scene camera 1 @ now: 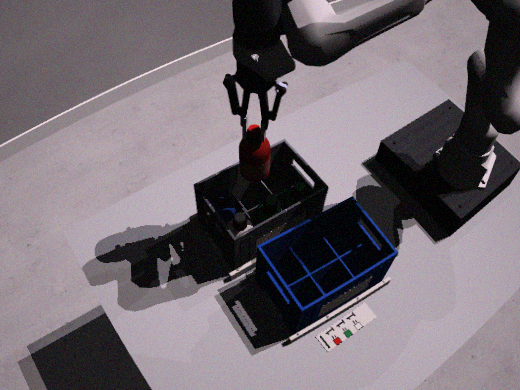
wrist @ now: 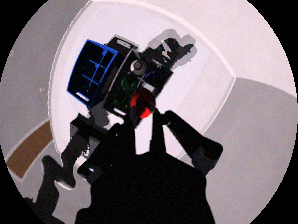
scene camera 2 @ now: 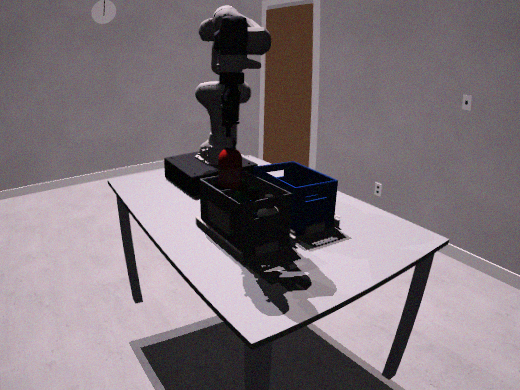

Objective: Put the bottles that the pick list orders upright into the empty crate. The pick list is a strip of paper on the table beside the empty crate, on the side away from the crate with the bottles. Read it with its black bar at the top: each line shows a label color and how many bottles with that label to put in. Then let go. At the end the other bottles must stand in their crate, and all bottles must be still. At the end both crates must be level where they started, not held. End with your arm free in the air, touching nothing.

my gripper: scene camera 1 254, 136; wrist; scene camera 2
blue crate: scene camera 1 340, 225; wrist; scene camera 2
same spot on my gripper: (wrist: 204, 152) = (scene camera 2: 230, 97)
same spot on blue crate: (wrist: 85, 66) = (scene camera 2: 311, 193)
